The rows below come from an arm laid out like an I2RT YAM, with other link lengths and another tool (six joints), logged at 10 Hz.
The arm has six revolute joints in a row. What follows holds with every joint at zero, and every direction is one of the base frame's.
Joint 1 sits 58.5 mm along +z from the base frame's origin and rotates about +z.
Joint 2 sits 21.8 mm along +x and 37 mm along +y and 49.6 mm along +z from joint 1 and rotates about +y.
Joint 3 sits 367 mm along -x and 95.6 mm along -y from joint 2 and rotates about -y.
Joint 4 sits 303.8 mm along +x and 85.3 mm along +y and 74.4 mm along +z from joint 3 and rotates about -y.
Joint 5 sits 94.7 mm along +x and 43.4 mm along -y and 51.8 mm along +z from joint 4 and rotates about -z.
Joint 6 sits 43.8 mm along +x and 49.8 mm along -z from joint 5 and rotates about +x.
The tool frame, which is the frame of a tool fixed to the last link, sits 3 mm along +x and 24 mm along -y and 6 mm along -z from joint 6; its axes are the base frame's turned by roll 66.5, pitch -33 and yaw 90 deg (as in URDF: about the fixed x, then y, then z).
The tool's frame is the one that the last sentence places.
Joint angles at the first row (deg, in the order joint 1, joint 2, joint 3, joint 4, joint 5, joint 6):
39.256, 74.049, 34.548, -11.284, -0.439, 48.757
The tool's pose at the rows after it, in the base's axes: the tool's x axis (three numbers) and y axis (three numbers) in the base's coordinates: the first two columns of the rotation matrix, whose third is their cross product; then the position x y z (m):
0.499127 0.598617 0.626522 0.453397 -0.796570 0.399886 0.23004 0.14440 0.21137
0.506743 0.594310 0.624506 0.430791 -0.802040 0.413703 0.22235 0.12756 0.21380
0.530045 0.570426 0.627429 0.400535 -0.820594 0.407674 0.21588 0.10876 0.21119
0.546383 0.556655 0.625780 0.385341 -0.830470 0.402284 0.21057 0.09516 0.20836
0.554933 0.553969 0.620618 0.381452 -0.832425 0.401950 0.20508 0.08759 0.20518
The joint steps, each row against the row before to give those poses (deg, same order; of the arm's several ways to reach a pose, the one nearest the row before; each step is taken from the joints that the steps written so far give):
-1.173, -2.052, 0.372, -2.261, 0.164, -1.157
-1.768, -3.209, -1.409, -1.755, 0.404, -0.898
-2.821, -2.828, -1.991, -0.703, -0.685, -0.258
-2.244, -1.976, -1.412, -0.791, -0.921, -0.543
-0.986, -1.364, -1.111, -0.671, -0.385, -0.374

